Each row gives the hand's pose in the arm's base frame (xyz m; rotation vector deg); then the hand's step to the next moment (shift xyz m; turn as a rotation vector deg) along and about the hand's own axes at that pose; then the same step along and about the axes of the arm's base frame.
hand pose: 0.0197 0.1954 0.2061 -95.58 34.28 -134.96
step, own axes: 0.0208 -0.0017 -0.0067 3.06 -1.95 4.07
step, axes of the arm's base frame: -0.0134 -0.0050 0.0167 2.89 -0.28 4.62
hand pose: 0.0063 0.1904 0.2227 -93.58 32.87 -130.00
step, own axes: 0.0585 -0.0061 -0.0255 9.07 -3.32 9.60
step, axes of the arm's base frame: -0.0427 -0.0172 0.0446 6.23 -2.62 11.83
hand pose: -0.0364 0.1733 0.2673 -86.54 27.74 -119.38
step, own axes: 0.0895 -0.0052 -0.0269 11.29 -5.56 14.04
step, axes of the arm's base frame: -0.0485 -0.0496 0.0628 9.45 -2.08 16.18
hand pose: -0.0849 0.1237 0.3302 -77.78 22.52 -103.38
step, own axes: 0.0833 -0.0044 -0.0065 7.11 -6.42 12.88
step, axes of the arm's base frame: -0.0142 -0.0620 0.0543 8.36 1.37 13.63
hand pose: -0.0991 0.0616 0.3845 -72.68 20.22 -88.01
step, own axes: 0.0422 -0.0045 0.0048 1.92 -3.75 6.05
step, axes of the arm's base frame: 0.0071 -0.0319 0.0275 3.36 2.12 6.21
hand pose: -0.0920 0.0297 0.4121 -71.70 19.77 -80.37
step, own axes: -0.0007 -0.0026 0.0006 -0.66 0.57 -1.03
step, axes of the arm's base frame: -0.0011 0.0016 0.0020 -0.69 -0.06 -1.16
